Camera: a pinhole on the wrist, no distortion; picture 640 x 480 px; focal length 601.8 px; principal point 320.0 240.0 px. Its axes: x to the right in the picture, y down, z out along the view. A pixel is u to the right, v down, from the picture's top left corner.
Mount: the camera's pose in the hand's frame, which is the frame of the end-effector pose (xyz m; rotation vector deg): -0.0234 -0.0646 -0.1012 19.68 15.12 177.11
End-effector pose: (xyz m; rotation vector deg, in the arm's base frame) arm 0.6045 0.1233 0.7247 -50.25 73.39 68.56
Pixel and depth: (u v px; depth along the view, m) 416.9 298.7 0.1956
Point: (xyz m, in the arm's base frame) 0.6760 0.2045 0.7419
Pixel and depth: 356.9 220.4 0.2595
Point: 0.6492 0.2685 0.7254
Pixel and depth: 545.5 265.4 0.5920
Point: 0.7177 0.6108 0.9049
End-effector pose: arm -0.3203 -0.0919 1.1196 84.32 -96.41 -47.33
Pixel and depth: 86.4 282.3 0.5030
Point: -0.6229 -0.3709 0.9521
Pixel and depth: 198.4 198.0 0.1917
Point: -0.3752 -0.1509 1.0706
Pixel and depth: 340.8 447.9 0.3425
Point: -0.4736 -0.1489 0.8891
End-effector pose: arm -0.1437 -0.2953 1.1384 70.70 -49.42 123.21
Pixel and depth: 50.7 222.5 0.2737
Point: -0.1289 -0.3650 1.3323
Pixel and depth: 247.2 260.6 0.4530
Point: -0.0166 -0.5146 1.3798
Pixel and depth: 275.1 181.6 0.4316
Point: -0.0559 -0.5350 1.3319
